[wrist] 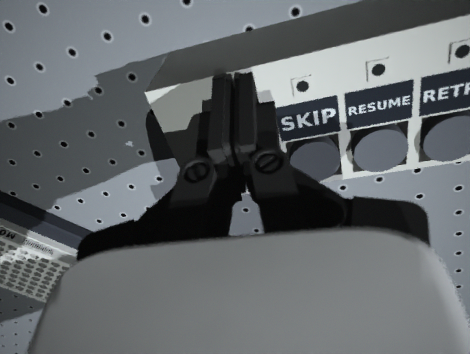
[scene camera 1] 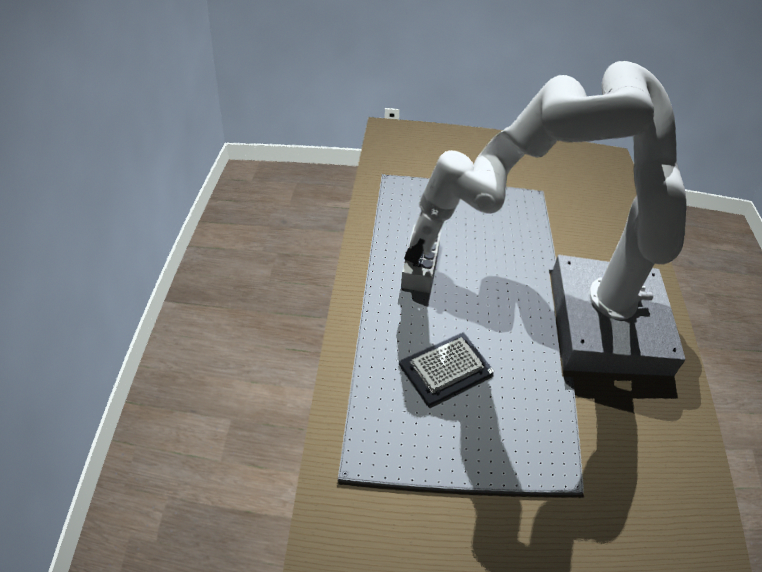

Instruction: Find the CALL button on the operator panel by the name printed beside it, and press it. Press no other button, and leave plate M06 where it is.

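Frame: origin at the arm's base, x right, y ahead, z up, level; millimetres.
Seen in the pictures: gripper, fingertip midpoint: (wrist: 240, 102) (scene camera 1: 410, 259); arm's base, link origin: (scene camera 1: 613, 299).
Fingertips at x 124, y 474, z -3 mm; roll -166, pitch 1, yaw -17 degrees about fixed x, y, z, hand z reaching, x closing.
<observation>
Offsets run from my fingertips to a thing's top centre. Level surfaces: height alone.
The white operator panel @[dx +36, dy -30, dz +0 mm] (scene camera 1: 417, 281) (wrist: 335, 75) stands on the perforated board. In the wrist view the SKIP button @[dx +17, dy -44, dz +0 mm] (wrist: 315, 159), RESUME button @[dx +46, dy -51, dz +0 mm] (wrist: 381, 150) and a button with a cut-off label starting RETR @[dx +76, dy -58, dz +0 mm] (wrist: 450, 138) show as round grey discs below their labels. My gripper (scene camera 1: 410, 259) (wrist: 240, 102) is shut and empty, its fingertips over the panel's end section, left of SKIP in the wrist view. The fingers hide that section; no CALL label or button can be made out, and contact cannot be judged. Plate M06 @[dx -267, dy -64, dz -30 mm] (scene camera 1: 448, 362) (wrist: 27, 272) lies apart from the gripper.
Plate M06 sits on a dark base @[dx -267, dy -64, dz -34 mm] (scene camera 1: 433, 398) (wrist: 45, 222). The light perforated board @[dz -56 mm] (scene camera 1: 393, 443) (wrist: 90, 175) lies on the wooden table @[dz -69 mm] (scene camera 1: 344, 529). The arm's grey base block (scene camera 1: 621, 363) stands at the board's right side in the scene view. Small indicator holes line the panel above the labels.
</observation>
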